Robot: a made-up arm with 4 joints.
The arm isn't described. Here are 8 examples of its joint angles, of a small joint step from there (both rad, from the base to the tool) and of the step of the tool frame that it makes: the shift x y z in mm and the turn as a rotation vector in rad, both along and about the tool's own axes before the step.
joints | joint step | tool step
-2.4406 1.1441 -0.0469 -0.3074 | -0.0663 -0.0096 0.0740 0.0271 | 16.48 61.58 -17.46 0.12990 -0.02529 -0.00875
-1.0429 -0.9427 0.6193 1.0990 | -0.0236 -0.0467 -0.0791 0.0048 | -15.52 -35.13 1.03 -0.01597 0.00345 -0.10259
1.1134 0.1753 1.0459 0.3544 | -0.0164 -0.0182 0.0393 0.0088 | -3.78 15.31 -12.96 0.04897 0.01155 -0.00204
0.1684 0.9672 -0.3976 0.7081 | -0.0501 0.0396 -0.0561 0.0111 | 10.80 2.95 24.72 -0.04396 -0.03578 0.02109
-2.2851 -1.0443 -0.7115 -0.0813 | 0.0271 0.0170 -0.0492 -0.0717 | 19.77 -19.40 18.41 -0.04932 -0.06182 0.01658
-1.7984 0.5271 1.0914 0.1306 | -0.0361 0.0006 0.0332 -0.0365 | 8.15 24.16 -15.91 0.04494 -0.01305 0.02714
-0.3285 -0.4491 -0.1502 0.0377 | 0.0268 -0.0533 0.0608 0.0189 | -23.73 16.65 -27.11 0.09168 0.02931 -0.05758
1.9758 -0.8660 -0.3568 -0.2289 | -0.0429 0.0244 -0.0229 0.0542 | -2.22 -4.46 8.03 -0.03945 0.04224 0.02772
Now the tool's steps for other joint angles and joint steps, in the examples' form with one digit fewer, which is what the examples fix.
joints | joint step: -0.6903 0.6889 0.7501 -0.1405 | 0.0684 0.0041 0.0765 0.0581
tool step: -2.8 -1.1 9.6 0.0331 -0.0049 -0.0497
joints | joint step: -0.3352 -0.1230 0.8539 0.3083 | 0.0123 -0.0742 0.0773 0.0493
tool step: -14.0 17.1 -12.8 0.1133 0.0054 -0.0619
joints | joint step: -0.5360 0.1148 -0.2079 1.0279 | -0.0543 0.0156 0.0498 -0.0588
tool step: 27.3 26.6 7.1 -0.0343 -0.0424 0.1025
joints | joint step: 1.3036 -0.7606 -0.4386 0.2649 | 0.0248 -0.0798 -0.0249 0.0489
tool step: -52.9 -6.1 -38.1 0.0372 0.1171 -0.0643
